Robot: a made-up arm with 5 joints.
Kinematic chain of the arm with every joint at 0, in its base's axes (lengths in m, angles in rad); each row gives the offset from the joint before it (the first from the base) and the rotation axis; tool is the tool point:
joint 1: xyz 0 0 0.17 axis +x
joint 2: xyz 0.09 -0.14 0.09 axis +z
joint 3: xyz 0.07 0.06 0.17 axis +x
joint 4: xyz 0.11 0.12 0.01 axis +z
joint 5: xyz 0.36 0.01 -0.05 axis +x
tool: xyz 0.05 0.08 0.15
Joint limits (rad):
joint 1: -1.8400..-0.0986
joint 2: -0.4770..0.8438
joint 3: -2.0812..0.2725
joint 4: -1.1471..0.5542
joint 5: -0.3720..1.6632
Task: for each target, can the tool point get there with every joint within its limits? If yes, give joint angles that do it. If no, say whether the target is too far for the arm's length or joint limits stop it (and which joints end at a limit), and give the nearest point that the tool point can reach.
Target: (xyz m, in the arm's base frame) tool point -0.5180 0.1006 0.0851
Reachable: no: joint limits stop it (at a limit: joint 2, joint 4, joint 5) | nearest point 0.0310 0.4040 -0.1709 | short by 0.678 m
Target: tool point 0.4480 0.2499 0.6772
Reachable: yes | joints -0.7494 -0.2795 -1.2199 -0.9918 0.9440
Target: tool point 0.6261 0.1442 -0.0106
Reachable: yes | joints -1.6958 0.2910 -1.8883 -0.3795 -0.1081
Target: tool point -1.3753 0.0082 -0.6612
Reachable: no: too far | nearest point 0.0046 0.0973 -0.4227 | short by 1.403 m
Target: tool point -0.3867 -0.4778 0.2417
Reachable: no: joint limits stop it (at a limit: joint 1, joint 2, joint 3, joint 4, joint 5) | nearest point 0.1663 -0.4383 0.4147 | short by 0.581 m
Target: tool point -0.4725 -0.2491 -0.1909
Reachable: no: joint limits stop it (at a limit: joint 1, joint 2, joint 4, joint 5) | nearest point 0.0477 -0.0991 -0.3288 | short by 0.559 m
